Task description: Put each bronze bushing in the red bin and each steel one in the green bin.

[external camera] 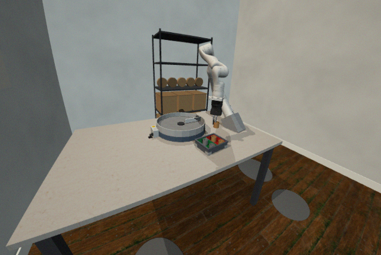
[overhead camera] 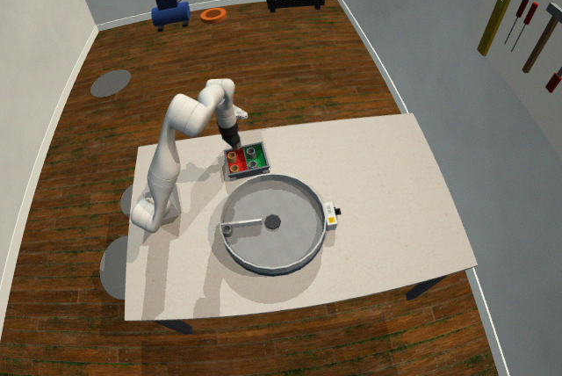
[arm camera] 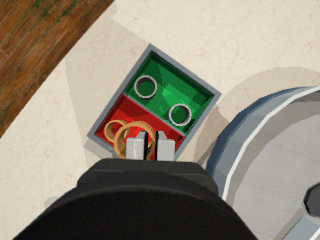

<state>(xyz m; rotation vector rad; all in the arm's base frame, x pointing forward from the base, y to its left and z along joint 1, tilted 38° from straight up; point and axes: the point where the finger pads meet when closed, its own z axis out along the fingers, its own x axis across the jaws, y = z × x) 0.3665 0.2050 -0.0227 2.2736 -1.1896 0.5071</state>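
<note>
Now: the bin 15 cm below my hand, 2 cm ahead of it and 1 cm to the left of it. The rest, counted from my hand: grey turntable: 33 cm to the right, 13 cm below, 8 cm ahead.
</note>
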